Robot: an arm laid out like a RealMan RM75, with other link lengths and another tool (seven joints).
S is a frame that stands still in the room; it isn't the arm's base.
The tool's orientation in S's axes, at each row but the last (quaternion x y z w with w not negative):
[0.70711, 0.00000, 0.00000, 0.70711]
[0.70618, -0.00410, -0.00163, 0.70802]
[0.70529, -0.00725, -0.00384, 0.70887]
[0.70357, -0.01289, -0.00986, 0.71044]
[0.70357, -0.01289, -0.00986, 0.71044]
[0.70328, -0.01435, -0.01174, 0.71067]
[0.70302, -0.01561, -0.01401, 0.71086]
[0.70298, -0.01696, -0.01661, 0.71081]
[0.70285, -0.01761, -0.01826, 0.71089]
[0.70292, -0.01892, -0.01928, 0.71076]
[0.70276, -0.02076, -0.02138, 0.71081]
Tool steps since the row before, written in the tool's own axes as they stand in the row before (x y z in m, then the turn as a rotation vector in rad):
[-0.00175, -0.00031, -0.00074, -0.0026, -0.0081, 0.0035]
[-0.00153, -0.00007, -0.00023, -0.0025, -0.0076, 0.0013]
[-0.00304, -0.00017, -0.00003, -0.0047, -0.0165, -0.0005]
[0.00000, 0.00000, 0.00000, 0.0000, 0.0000, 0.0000]
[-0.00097, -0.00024, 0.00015, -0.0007, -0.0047, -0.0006]
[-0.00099, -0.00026, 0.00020, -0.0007, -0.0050, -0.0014]
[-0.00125, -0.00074, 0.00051, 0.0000, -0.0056, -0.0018]
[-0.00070, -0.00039, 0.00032, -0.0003, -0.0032, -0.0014]
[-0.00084, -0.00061, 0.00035, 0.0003, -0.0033, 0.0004]
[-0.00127, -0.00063, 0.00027, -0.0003, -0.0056, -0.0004]
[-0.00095, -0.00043, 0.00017, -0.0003, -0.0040, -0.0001]
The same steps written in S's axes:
[-0.00175, 0.00074, -0.00031, -0.0026, -0.0035, -0.0081]
[-0.00153, 0.00024, -0.00008, -0.0025, -0.0013, -0.0076]
[-0.00304, 0.00008, -0.00018, -0.0046, 0.0005, -0.0165]
[0.00000, 0.00000, 0.00000, 0.0000, 0.0000, 0.0000]
[-0.00097, -0.00012, -0.00024, -0.0007, 0.0006, -0.0047]
[-0.00100, -0.00017, -0.00026, -0.0006, 0.0014, -0.0050]
[-0.00127, -0.00047, -0.00074, 0.0001, 0.0017, -0.0056]
[-0.00071, -0.00029, -0.00039, -0.0002, 0.0014, -0.0032]
[-0.00086, -0.00031, -0.00061, 0.0003, -0.0005, -0.0033]
[-0.00128, -0.00021, -0.00063, -0.0003, 0.0004, -0.0056]
[-0.00096, -0.00012, -0.00043, -0.0003, 0.0001, -0.0040]

